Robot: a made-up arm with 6 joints. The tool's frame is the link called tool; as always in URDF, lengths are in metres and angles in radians. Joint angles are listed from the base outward.
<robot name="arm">
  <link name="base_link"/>
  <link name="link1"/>
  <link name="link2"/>
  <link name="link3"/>
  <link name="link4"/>
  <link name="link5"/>
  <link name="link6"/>
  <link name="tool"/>
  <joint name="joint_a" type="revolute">
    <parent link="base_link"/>
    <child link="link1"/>
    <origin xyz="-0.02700 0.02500 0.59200" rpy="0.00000 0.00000 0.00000"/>
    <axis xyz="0 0 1"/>
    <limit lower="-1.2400" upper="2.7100"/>
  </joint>
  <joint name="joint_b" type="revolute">
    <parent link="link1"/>
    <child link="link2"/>
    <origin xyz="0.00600 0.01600 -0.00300" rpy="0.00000 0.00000 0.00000"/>
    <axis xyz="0 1 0"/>
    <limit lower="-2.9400" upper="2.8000"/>
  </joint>
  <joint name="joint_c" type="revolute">
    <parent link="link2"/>
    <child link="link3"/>
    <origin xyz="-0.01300 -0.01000 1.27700" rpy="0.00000 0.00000 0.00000"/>
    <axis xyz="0 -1 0"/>
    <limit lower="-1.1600" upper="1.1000"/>
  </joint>
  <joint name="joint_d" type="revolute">
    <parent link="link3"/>
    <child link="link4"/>
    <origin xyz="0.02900 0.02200 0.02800" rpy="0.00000 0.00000 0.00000"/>
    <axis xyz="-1 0 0"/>
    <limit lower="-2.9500" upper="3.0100"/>
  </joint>
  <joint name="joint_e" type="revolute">
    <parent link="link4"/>
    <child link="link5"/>
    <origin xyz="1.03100 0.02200 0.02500" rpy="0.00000 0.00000 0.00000"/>
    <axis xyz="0 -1 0"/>
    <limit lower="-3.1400" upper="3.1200"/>
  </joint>
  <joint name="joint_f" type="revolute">
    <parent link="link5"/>
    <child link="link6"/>
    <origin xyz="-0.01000 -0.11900 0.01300" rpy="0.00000 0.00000 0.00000"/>
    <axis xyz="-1 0 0"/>
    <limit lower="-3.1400" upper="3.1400"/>
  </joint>
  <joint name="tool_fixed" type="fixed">
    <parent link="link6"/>
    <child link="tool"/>
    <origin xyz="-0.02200 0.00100 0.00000" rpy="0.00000 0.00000 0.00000"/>
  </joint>
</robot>
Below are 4 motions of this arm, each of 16 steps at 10 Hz.
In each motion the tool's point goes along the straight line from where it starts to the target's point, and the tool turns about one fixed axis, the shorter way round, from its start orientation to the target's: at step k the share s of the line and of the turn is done. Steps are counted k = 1, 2, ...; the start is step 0. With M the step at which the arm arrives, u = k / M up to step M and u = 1 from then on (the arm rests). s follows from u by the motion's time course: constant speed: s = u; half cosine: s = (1 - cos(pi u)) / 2; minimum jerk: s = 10 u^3 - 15 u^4 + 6 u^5.
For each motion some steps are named. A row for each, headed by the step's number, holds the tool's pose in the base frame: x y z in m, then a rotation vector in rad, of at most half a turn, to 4 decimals.
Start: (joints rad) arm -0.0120 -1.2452 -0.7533 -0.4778 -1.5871 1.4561
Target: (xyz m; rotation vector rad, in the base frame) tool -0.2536 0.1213 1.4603 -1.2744 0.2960 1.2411
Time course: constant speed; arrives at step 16
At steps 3, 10, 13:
3: -0.2967 -0.0226 1.5101 -1.0735 0.4999 1.1105
10: -0.2735 0.0549 1.4833 -1.1826 0.3922 1.1822
13: -0.2636 0.0881 1.4718 -1.2287 0.3446 1.2119

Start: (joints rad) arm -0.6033 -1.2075 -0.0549 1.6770 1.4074 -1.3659
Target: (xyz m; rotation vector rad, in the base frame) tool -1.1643 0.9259 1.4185 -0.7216 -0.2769 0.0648
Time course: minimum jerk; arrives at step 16
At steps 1, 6, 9, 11, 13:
1: -0.7362 0.5551 2.0312 -1.2344 -0.6237 0.6013
6: -0.8533 0.6565 1.8636 -1.0979 -0.5290 0.4506
9: -0.9995 0.7832 1.6543 -0.9234 -0.4105 0.2666
11: -1.0871 0.8590 1.5290 -0.8168 -0.3396 0.1587
13: -1.1434 0.9078 1.4484 -0.7475 -0.2939 0.0901

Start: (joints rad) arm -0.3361 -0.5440 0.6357 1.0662 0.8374 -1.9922
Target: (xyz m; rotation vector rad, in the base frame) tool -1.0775 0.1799 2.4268 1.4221 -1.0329 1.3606
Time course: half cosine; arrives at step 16
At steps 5, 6, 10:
5: -0.5446 0.1506 2.6165 0.3614 -1.0739 1.0788
6: -0.6038 0.1538 2.5954 0.4757 -1.0794 1.1181
10: -0.8660 0.1683 2.5021 0.9928 -1.0746 1.2692

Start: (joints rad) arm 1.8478 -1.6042 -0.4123 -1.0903 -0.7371 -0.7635
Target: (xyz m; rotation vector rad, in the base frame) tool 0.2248 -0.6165 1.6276 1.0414 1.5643 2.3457
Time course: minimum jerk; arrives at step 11
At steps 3, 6, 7, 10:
3: 0.2648 -0.7575 1.5105 1.1257 1.4252 2.4844
6: 0.2439 -0.6837 1.5718 1.0819 1.4997 2.4126
7: 0.2366 -0.6580 1.5931 1.0665 1.5248 2.3873
10: 0.2251 -0.6176 1.6267 1.0420 1.5633 2.3468

